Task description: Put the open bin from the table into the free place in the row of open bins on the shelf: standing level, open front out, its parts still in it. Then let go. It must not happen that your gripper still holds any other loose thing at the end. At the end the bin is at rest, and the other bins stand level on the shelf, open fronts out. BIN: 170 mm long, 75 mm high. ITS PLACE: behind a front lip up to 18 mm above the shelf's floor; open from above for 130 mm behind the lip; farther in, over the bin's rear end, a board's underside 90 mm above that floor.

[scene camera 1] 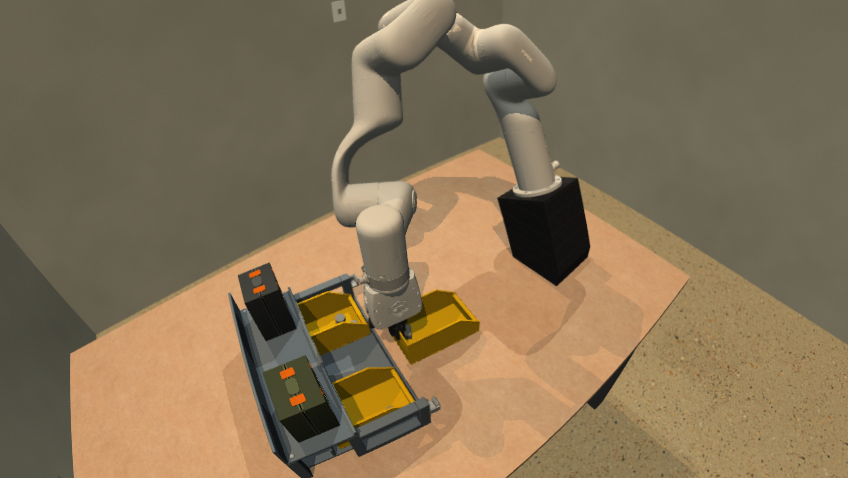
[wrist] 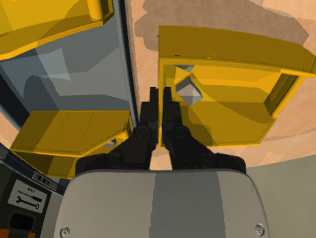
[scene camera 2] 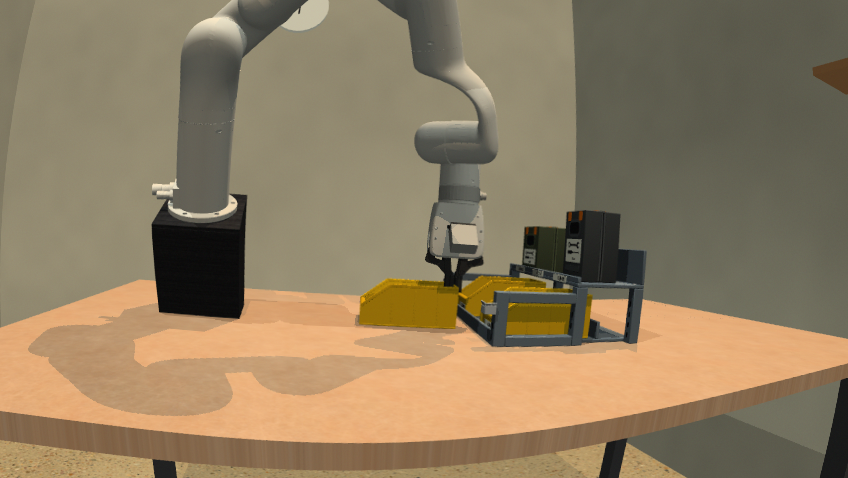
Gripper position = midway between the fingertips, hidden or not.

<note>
I see my gripper (scene camera 2: 451, 296), a yellow open bin (scene camera 2: 401, 303), a yellow open bin (scene camera 1: 319, 312) and a yellow open bin (scene camera 1: 370, 391).
My gripper shows as well in scene camera 1 (scene camera 1: 398, 334) and in the wrist view (wrist: 160, 99).
</note>
